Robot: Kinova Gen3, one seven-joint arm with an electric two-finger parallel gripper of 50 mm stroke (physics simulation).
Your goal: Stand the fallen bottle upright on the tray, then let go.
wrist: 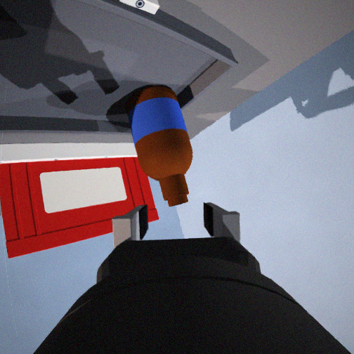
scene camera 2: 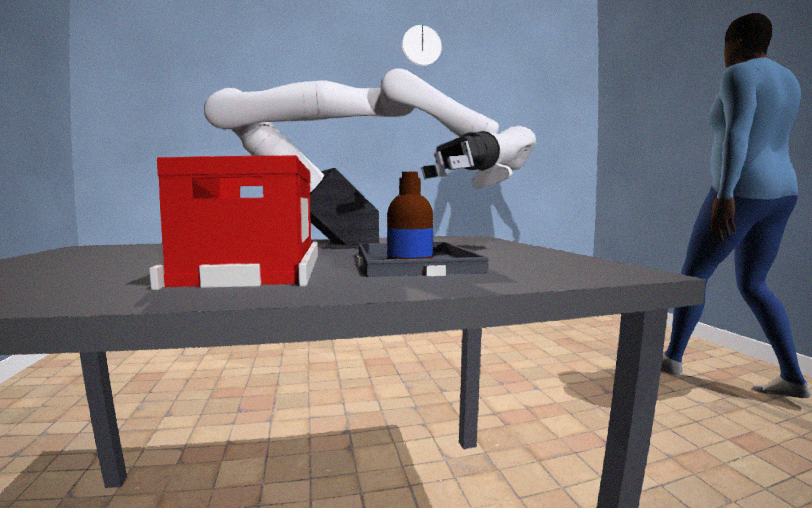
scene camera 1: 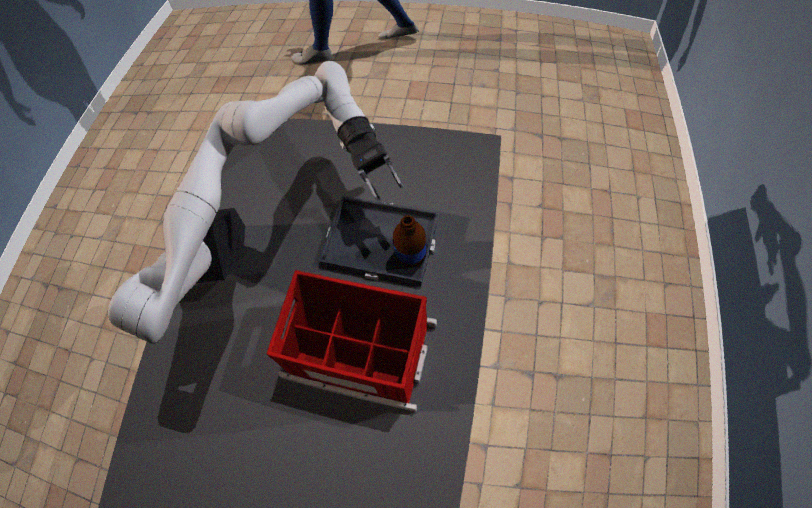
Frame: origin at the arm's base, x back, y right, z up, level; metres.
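Where they show: gripper, fingertip midpoint: (scene camera 2: pixel 436 168) (scene camera 1: pixel 389 192); arm's base, origin of the base link: (scene camera 2: pixel 311 186).
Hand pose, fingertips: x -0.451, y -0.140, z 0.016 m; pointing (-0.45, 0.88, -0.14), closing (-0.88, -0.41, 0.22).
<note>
Things, the pixels of their top centre, and the offset from my fingertips.
- brown bottle, middle of its top: (scene camera 2: pixel 410 171) (scene camera 1: pixel 407 220) dx -0.040, dy +0.067, dz -0.011 m
- red crate, middle of its top: (scene camera 2: pixel 248 165) (scene camera 1: pixel 345 326) dx +0.078, dy +0.309, dz +0.004 m
The brown bottle (scene camera 1: pixel 409 236) (scene camera 2: pixel 410 212) (wrist: pixel 164 150) with a blue band stands upright on the dark tray (scene camera 1: pixel 371 276) (scene camera 2: pixel 383 267) (wrist: pixel 185 37), in the tray's right part in the first scene view. Its base rests on the tray floor and its neck points up. My gripper (scene camera 1: pixel 388 191) (scene camera 2: pixel 427 171) (wrist: pixel 175 215) is open and empty. Its fingertips are apart from the bottle, a short way off the neck and at about the height of its top. In the wrist view the bottle's neck shows just beyond the gap between the fingers.
A red crate (scene camera 1: pixel 359 376) (scene camera 2: pixel 230 230) (wrist: pixel 30 227) with several compartments stands beside the tray, taller than the tray's rim, with white blocks along its base. A person (scene camera 1: pixel 321 26) (scene camera 2: pixel 757 131) stands on the floor beyond the table.
</note>
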